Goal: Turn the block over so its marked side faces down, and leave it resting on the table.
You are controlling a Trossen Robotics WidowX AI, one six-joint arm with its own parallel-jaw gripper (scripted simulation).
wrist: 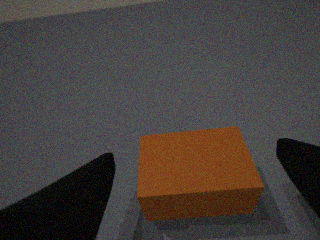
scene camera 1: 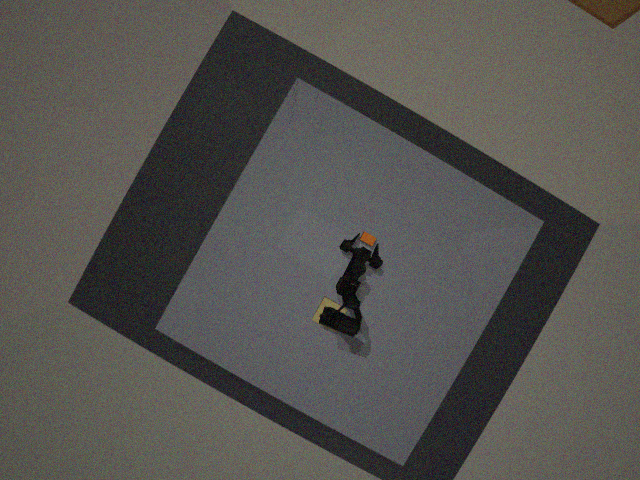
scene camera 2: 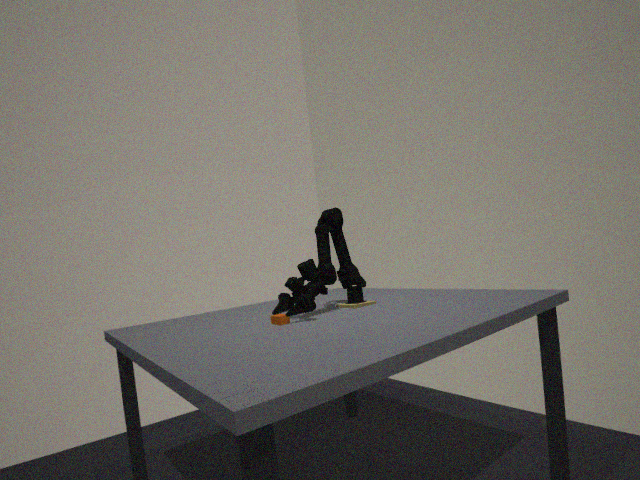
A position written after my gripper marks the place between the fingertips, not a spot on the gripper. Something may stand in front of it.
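Observation:
Open and holding nothing: my gripper (scene camera 2: pixel 279 314) (wrist: pixel 193 153). An orange block (wrist: pixel 201 173) is visible as well.

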